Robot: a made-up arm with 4 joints.
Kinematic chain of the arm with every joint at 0, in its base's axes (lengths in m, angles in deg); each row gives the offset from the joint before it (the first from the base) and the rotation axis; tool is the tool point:
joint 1: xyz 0 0 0.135 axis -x
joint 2: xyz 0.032 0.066 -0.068 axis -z
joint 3: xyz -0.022 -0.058 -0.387 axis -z
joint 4: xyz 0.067 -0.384 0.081 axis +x
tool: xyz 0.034 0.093 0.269
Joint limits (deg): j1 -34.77..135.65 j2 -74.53..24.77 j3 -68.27..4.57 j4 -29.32..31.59
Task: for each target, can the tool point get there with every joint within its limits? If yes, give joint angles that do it. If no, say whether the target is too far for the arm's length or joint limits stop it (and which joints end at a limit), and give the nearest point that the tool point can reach.
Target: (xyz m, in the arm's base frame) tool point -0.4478 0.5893 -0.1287
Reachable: no: joint limits stop it (at a limit: joint 2, joint 3, joint 4) | nearest point 0.1051 0.2671 0.0155 | short by 0.656 m
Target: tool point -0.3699 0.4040 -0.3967
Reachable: no: joint limits stop it (at a limit: joint 2, joint 3, joint 4) | nearest point 0.1051 0.1770 -0.0980 | short by 0.605 m
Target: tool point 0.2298 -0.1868 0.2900
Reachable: yes | joints 65.93 -14.59 -8.51 -1.39
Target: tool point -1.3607 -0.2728 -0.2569
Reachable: no: too far | nearest point -0.1426 -0.2864 -0.1809 | short by 1.221 m
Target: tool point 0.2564 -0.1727 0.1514
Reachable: yes | joints 48.11 -1.75 -38.18 -6.67
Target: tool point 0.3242 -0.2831 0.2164
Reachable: yes | joints 33.84 -10.63 -22.06 23.08
